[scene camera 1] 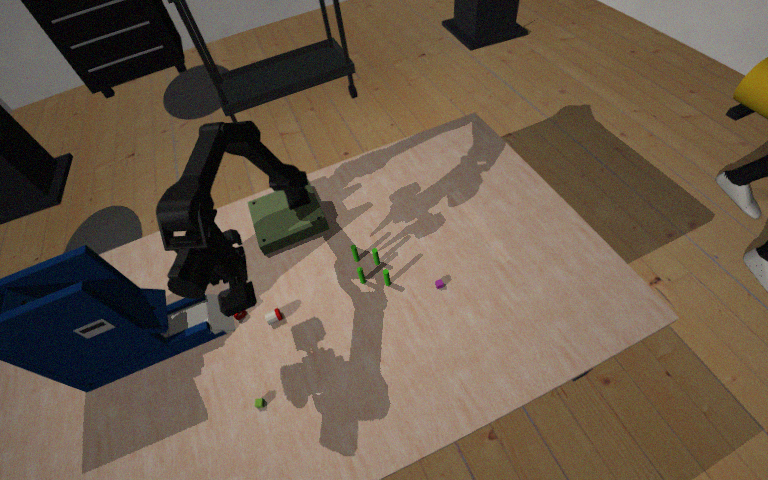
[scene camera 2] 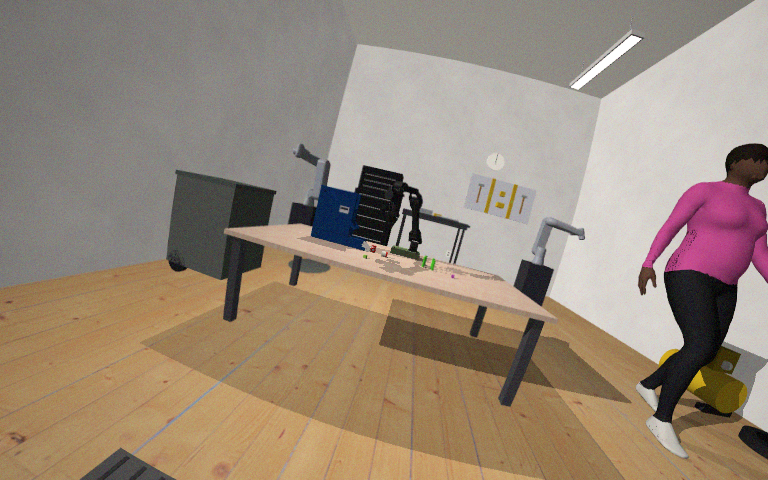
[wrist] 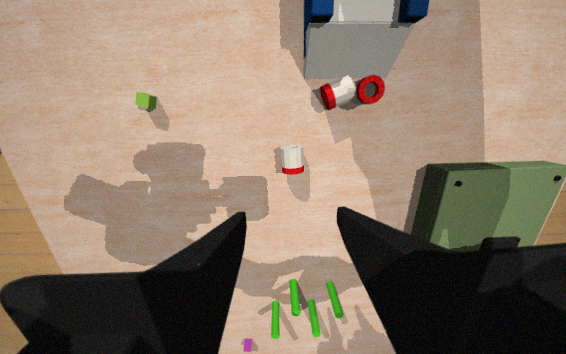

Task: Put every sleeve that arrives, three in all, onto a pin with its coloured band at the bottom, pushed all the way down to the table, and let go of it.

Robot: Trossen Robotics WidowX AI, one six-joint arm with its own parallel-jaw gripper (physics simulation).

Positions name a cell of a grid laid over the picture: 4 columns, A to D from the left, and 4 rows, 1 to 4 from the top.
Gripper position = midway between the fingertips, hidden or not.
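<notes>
What I can see is my gripper (scene camera 1: B3), and the same gripper (wrist: C3) is visible to me here as well.
</notes>
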